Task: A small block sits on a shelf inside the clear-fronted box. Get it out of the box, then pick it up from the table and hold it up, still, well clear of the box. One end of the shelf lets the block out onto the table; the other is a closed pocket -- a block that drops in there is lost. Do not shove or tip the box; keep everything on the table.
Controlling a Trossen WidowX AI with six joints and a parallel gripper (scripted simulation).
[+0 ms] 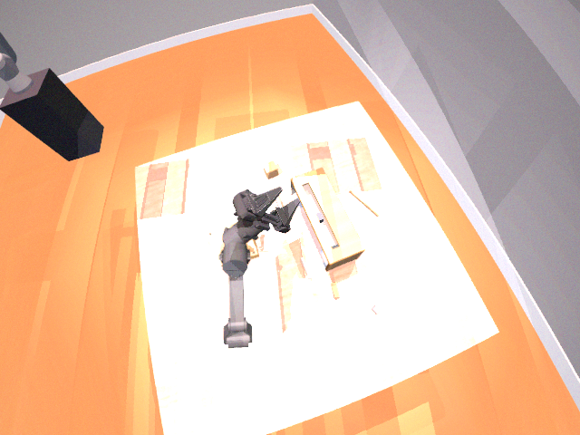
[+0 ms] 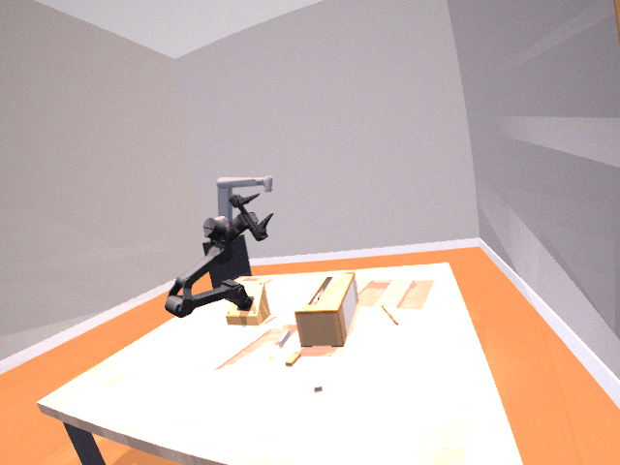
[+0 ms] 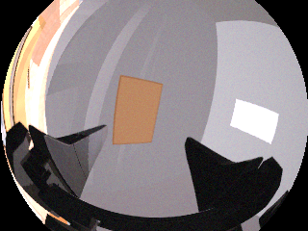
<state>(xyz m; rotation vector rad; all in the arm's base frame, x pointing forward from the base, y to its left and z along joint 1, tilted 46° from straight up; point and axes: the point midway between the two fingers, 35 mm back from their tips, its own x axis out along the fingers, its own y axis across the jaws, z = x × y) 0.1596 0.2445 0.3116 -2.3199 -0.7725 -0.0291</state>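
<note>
My gripper tip is 11 cm short of the tan box, 8 cm to the right of it and 41 cm above it. Round my gripper tip: tiny grey bit 24 cm ahead, 30 cm to the right, 47 cm below; thin wooden stick 35 cm ahead, 14 cm to the left, 47 cm below; tan block 2 cm behind, 40 cm to the left, 45 cm below.
</note>
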